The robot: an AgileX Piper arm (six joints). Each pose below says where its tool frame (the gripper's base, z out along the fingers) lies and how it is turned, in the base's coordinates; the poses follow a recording.
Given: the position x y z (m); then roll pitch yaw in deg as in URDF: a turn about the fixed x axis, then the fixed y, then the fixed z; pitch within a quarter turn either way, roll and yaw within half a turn.
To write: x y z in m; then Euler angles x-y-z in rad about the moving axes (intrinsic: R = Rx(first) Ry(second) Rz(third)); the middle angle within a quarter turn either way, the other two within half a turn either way. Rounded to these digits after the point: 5 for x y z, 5 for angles.
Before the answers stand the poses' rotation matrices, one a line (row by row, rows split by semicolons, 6 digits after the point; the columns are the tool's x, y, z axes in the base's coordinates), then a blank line. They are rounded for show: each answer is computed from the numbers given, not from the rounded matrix.
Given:
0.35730 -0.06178 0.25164 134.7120 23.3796 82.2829
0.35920 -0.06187 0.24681 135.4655 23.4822 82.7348
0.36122 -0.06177 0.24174 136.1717 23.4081 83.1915
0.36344 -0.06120 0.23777 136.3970 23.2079 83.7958
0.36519 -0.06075 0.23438 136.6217 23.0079 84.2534
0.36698 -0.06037 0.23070 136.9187 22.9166 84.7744
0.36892 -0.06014 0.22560 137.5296 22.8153 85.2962
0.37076 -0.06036 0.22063 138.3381 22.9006 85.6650
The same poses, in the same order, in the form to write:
0.123257 0.735039 0.666727; 0.909583 0.184975 -0.372080; -0.396821 0.652305 -0.645780
0.115989 0.742446 0.659788; 0.909820 0.187069 -0.370449; -0.398464 0.643256 -0.653795
0.108794 0.748946 0.653639; 0.911227 0.187649 -0.366679; -0.397278 0.635506 -0.662044
0.099327 0.749266 0.654779; 0.913698 0.191922 -0.358221; -0.394069 0.633851 -0.665539
0.092164 0.750061 0.654915; 0.915825 0.194320 -0.351431; -0.390858 0.632177 -0.669016
0.083889 0.751573 0.654294; 0.917244 0.198341 -0.345432; -0.389391 0.629125 -0.672738
0.075589 0.756612 0.649480; 0.918655 0.200450 -0.340430; -0.387762 0.622381 -0.679914
0.069630 0.764495 0.640858; 0.918546 0.201460 -0.340128; -0.389134 0.612340 -0.688196

0.35730 -0.06178 0.25164 2.61888 0.72981 -1.40465
0.35920 -0.06187 0.24681 2.62608 0.72054 -1.41582
0.36122 -0.06177 0.24174 2.63579 0.71238 -1.42654
0.36344 -0.06120 0.23777 2.64782 0.71389 -1.43900
0.36519 -0.06075 0.23438 2.65791 0.71407 -1.44853
0.36698 -0.06037 0.23070 2.66723 0.71325 -1.45964
0.36892 -0.06014 0.22560 2.67739 0.70690 -1.47122
0.37076 -0.06036 0.22063 2.68257 0.69561 -1.47997

